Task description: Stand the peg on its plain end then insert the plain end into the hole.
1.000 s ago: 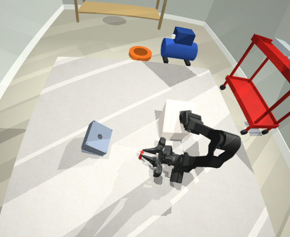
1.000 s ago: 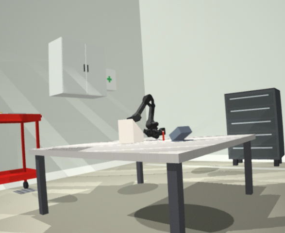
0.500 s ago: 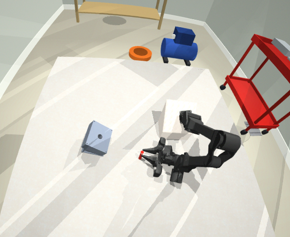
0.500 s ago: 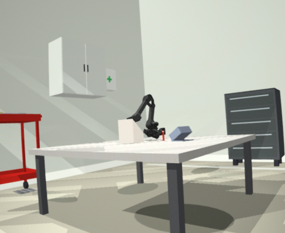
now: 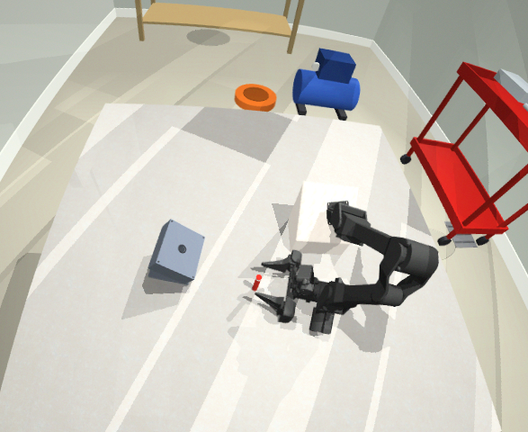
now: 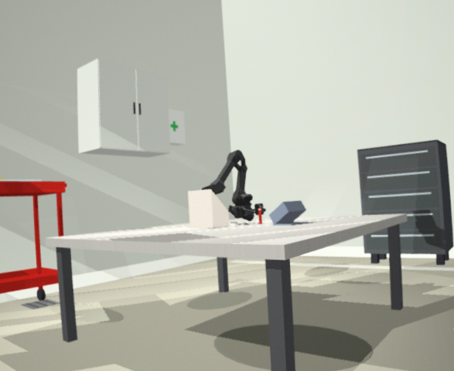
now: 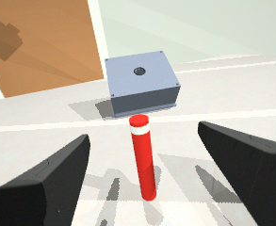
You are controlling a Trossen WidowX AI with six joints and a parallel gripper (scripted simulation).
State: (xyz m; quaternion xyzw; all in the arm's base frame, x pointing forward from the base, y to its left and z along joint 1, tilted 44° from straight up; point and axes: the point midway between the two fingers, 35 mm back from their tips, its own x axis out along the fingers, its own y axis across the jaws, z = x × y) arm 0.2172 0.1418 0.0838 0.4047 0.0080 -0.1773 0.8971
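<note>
Right now the peg is 10 mm below my gripper tip. Round my gripper tip: grey-blue sloped panel 200 mm ahead, 90 mm to the right, 10 mm below.
</note>
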